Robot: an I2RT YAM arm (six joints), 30 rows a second.
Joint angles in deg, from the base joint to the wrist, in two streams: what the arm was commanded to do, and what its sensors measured. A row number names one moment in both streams.
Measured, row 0: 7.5 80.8 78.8 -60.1 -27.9 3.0
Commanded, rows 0 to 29: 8.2 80.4 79.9 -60.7 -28.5 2.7; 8.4 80.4 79.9 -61.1 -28.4 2.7; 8.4 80.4 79.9 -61.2 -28.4 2.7; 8.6 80.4 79.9 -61.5 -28.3 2.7; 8.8 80.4 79.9 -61.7 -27.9 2.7; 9.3 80.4 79.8 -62.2 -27.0 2.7; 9.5 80.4 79.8 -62.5 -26.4 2.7; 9.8 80.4 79.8 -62.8 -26.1 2.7; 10.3 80.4 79.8 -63.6 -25.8 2.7; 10.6 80.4 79.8 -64.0 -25.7 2.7; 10.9 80.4 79.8 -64.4 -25.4 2.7; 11.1 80.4 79.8 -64.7 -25.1 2.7; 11.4 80.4 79.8 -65.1 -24.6 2.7; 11.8 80.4 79.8 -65.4 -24.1 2.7; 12.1 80.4 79.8 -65.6 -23.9 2.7; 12.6 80.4 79.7 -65.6 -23.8 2.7; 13.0 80.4 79.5 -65.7 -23.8 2.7; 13.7 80.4 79.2 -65.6 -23.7 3.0; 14.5 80.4 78.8 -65.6 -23.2 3.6; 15.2 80.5 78.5 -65.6 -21.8 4.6; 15.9 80.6 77.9 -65.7 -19.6 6.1; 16.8 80.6 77.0 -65.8 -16.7 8.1; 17.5 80.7 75.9 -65.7 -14.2 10.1; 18.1 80.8 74.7 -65.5 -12.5 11.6; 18.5 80.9 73.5 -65.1 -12.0 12.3; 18.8 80.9 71.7 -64.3 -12.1 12.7; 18.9 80.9 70.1 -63.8 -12.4 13.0; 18.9 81.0 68.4 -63.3 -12.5 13.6; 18.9 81.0 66.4 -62.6 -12.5 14.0; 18.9 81.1 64.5 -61.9 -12.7 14.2
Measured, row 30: 18.3 80.9 68.6 -62.7 -14.9 10.7
